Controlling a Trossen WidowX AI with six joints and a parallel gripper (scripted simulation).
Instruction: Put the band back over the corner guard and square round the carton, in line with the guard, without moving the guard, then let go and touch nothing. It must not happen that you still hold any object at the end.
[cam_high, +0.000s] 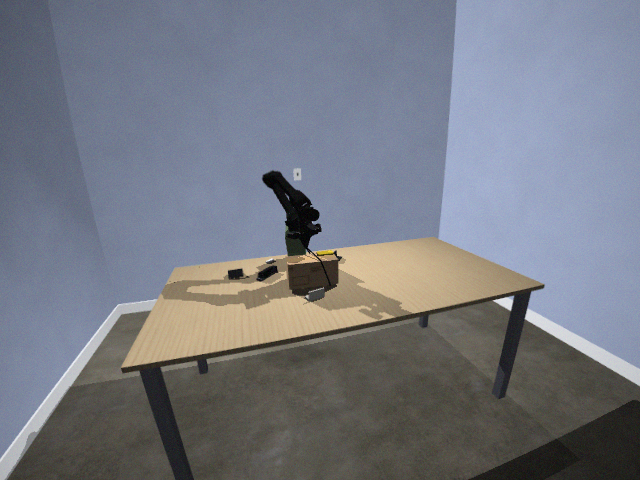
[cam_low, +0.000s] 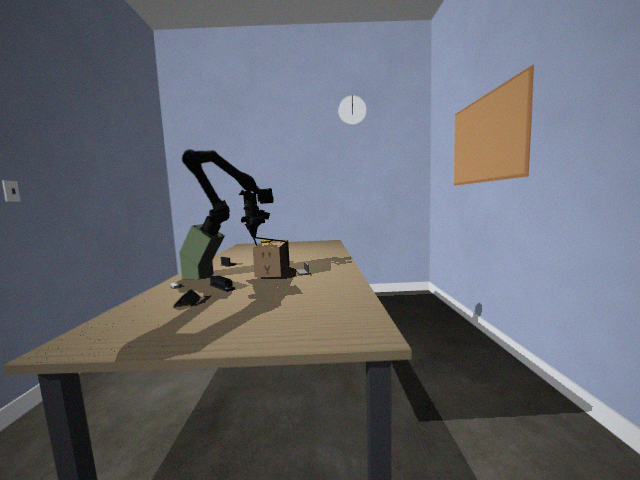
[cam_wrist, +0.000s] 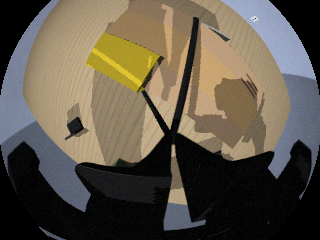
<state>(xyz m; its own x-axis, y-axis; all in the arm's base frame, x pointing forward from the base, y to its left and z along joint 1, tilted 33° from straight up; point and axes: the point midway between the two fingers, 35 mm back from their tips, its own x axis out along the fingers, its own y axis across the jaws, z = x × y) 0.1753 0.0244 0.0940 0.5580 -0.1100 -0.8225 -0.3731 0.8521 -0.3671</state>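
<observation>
My hand is 8 cm short of the brown carton and 13 cm above it. Also, from my hand: white piece (31 cm behind, 15 cm to the right, 20 cm below).
</observation>
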